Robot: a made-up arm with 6 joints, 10 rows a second.
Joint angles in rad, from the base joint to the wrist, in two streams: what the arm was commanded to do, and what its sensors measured. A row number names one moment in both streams.
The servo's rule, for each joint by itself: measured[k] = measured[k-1] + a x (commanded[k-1-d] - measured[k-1]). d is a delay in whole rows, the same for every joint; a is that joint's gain. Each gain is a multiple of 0.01, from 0.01 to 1. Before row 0 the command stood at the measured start. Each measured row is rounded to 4 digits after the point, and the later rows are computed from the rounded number. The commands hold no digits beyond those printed.
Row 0, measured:
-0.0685, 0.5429, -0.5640, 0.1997, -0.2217, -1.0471
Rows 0 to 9, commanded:
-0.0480, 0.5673, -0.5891, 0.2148, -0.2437, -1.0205
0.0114, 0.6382, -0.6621, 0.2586, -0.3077, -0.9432
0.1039, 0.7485, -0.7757, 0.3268, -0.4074, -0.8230
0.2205, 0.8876, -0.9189, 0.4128, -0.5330, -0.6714
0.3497, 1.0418, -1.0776, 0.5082, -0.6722, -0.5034
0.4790, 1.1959, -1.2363, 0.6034, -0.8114, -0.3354
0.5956, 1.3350, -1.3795, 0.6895, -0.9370, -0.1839
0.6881, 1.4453, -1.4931, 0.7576, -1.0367, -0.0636
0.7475, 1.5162, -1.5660, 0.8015, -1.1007, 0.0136
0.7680, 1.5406, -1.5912, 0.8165, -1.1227, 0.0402
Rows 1 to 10, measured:
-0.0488, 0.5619, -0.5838, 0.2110, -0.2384, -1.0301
0.0090, 0.6214, -0.6457, 0.2467, -0.2911, -0.9745
0.1001, 0.7205, -0.7484, 0.3068, -0.3795, -0.8775
0.2157, 0.8508, -0.8831, 0.3863, -0.4962, -0.7456
0.3443, 0.9998, -1.0368, 0.4777, -0.6300, -0.5906
0.4736, 1.1528, -1.1944, 0.5720, -0.7679, -0.4273
0.5907, 1.2949, -1.3406, 0.6601, -0.8964, -0.2715
0.6842, 1.4122, -1.4611, 0.7332, -1.0030, -0.1384
0.7450, 1.4933, -1.5440, 0.7844, -1.0773, -0.0411
0.7671, 1.5302, -1.5813, 0.8085, -1.1118, 0.0109
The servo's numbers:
d 0
a 0.96 0.78 0.79 0.75 0.76 0.64

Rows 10 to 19, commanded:
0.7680, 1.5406, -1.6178, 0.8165, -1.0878, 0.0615
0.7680, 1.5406, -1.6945, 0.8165, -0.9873, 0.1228
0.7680, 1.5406, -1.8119, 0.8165, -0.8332, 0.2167
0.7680, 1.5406, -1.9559, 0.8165, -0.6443, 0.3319
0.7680, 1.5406, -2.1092, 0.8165, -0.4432, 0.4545
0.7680, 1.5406, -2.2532, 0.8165, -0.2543, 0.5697
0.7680, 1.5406, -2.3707, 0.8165, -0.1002, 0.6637
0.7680, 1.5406, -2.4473, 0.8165, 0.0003, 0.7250
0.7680, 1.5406, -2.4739, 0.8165, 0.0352, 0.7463
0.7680, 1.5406, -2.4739, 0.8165, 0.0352, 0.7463
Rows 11 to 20, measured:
0.7680, 1.5383, -1.6101, 0.8145, -1.0936, 0.0433
0.7680, 1.5401, -1.6768, 0.8160, -1.0128, 0.0942
0.7680, 1.5405, -1.7835, 0.8164, -0.8763, 0.1726
0.7680, 1.5406, -1.9197, 0.8165, -0.7000, 0.2746
0.7680, 1.5406, -2.0694, 0.8165, -0.5048, 0.3897
0.7680, 1.5406, -2.2146, 0.8165, -0.3144, 0.5049
0.7680, 1.5406, -2.3379, 0.8165, -0.1516, 0.6065
0.7680, 1.5406, -2.4243, 0.8165, -0.0362, 0.6823
0.7680, 1.5406, -2.4635, 0.8165, 0.0181, 0.7233
0.7680, 1.5406, -2.4717, 0.8165, 0.0311, 0.7380

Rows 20 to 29, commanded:
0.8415, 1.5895, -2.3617, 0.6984, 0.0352, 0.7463
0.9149, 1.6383, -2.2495, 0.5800, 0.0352, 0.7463
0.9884, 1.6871, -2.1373, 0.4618, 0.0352, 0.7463
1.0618, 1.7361, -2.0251, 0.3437, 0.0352, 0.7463
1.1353, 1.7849, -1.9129, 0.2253, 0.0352, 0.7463
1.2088, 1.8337, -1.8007, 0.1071, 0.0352, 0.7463
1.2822, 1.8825, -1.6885, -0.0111, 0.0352, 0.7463
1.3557, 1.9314, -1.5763, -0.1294, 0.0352, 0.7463
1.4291, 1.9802, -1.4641, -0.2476, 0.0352, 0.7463
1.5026, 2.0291, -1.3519, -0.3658, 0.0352, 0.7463
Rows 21 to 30, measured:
0.8386, 1.5787, -2.3848, 0.7279, 0.0342, 0.7433
0.9118, 1.6252, -2.2779, 0.6170, 0.0350, 0.7452
0.9853, 1.6735, -2.1668, 0.5006, 0.0352, 0.7459
1.0587, 1.7223, -2.0549, 0.3829, 0.0352, 0.7462
1.1322, 1.7711, -1.9427, 0.2647, 0.0352, 0.7463
1.2057, 1.8199, -1.8305, 0.1465, 0.0352, 0.7463
1.2791, 1.8687, -1.7183, 0.0283, 0.0352, 0.7463
1.3526, 1.9176, -1.6061, -0.0900, 0.0352, 0.7463
1.4260, 1.9664, -1.4939, -0.2082, 0.0352, 0.7463
1.4995, 2.0153, -1.3817, -0.3264, 0.0352, 0.7463

